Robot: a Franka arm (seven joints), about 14 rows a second.
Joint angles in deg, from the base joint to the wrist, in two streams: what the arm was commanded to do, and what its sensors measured. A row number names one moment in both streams.
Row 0, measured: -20.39 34.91 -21.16 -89.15 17.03 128.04 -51.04
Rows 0 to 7, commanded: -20.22 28.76 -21.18 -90.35 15.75 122.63 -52.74; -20.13 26.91 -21.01 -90.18 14.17 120.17 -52.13; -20.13 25.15 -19.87 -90.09 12.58 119.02 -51.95; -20.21 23.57 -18.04 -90.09 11.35 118.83 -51.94; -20.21 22.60 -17.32 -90.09 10.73 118.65 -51.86; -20.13 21.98 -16.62 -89.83 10.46 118.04 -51.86; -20.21 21.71 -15.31 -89.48 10.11 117.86 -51.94; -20.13 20.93 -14.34 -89.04 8.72 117.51 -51.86
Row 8, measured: -20.08 22.50 -16.02 -89.04 10.80 118.66 -51.71
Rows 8 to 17, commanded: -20.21 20.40 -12.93 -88.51 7.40 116.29 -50.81; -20.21 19.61 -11.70 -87.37 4.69 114.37 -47.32; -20.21 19.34 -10.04 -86.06 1.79 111.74 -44.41; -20.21 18.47 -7.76 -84.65 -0.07 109.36 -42.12; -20.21 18.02 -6.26 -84.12 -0.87 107.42 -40.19; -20.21 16.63 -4.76 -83.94 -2.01 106.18 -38.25; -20.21 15.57 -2.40 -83.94 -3.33 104.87 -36.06; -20.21 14.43 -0.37 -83.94 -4.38 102.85 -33.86; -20.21 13.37 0.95 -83.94 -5.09 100.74 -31.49; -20.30 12.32 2.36 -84.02 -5.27 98.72 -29.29
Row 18, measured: -19.88 14.79 -0.01 -83.69 -3.62 102.43 -33.25
